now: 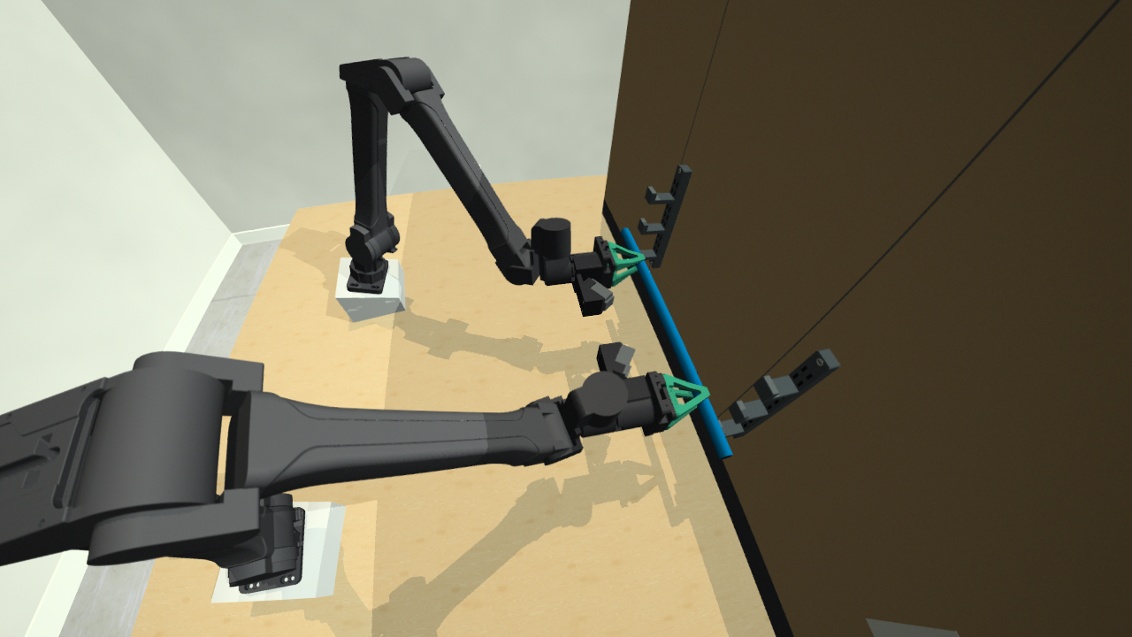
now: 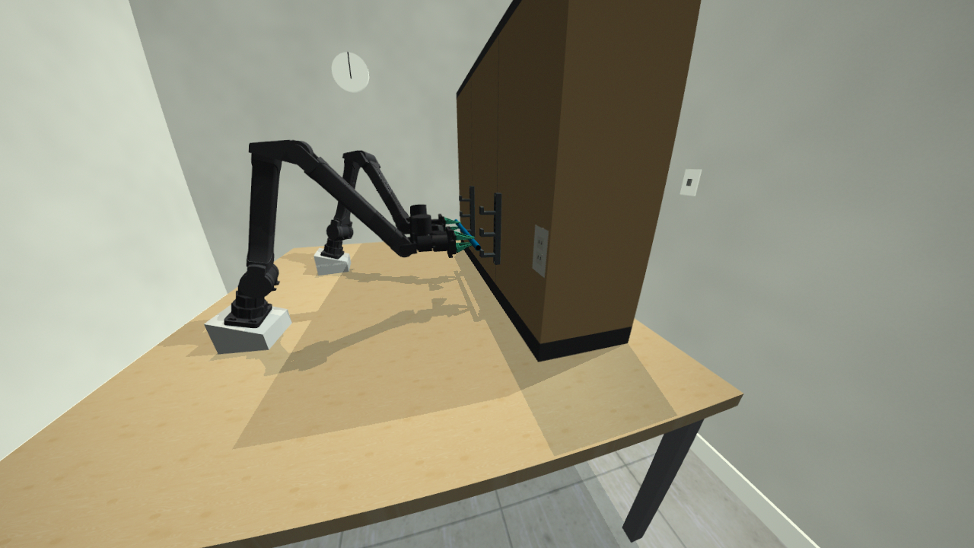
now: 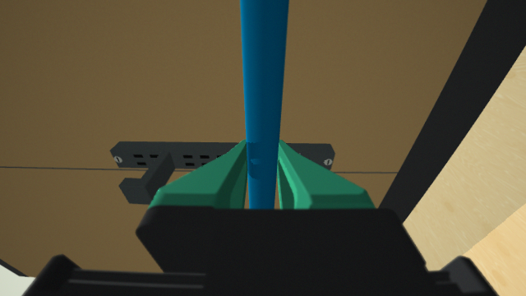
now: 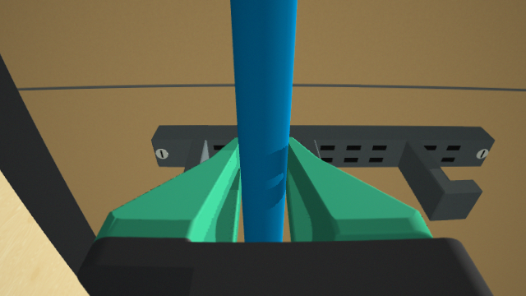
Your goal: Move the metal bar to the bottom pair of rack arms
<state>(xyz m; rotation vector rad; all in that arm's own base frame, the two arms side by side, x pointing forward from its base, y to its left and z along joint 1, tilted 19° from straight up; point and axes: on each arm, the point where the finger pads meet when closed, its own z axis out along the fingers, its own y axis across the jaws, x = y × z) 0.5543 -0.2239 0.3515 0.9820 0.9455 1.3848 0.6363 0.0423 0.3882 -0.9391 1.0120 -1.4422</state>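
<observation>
The blue metal bar lies 15 cm to the left of my right hand and 2 cm behind it. Also, from my right hand: black plinth (21 cm to the left, 21 cm below, 6 cm ahead); tall brown cabinet (23 cm to the left, 21 cm ahead, 21 cm above).
</observation>
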